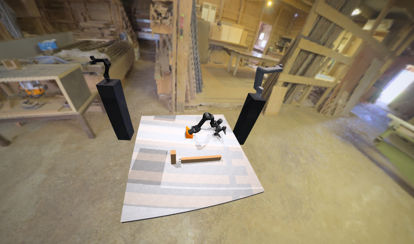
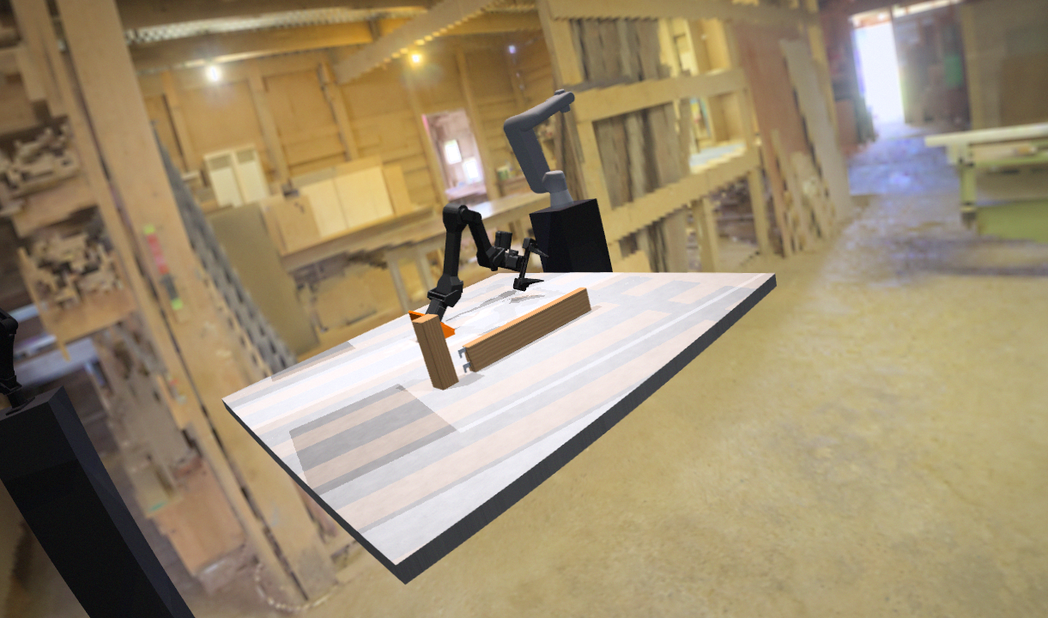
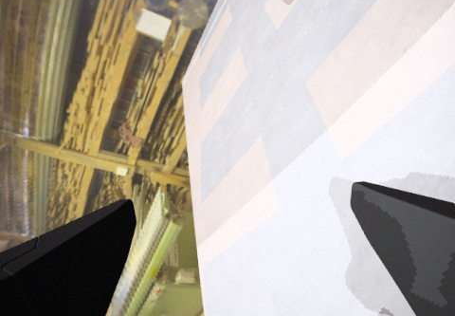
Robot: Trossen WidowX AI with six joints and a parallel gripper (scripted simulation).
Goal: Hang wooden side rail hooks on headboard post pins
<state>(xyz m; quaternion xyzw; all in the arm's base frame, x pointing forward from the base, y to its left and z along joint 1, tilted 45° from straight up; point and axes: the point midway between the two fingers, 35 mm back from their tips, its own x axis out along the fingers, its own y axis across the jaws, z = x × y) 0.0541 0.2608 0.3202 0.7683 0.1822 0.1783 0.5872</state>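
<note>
The headboard post is 310 mm ahead of my gripper tip and 590 mm to the right of it.
</note>
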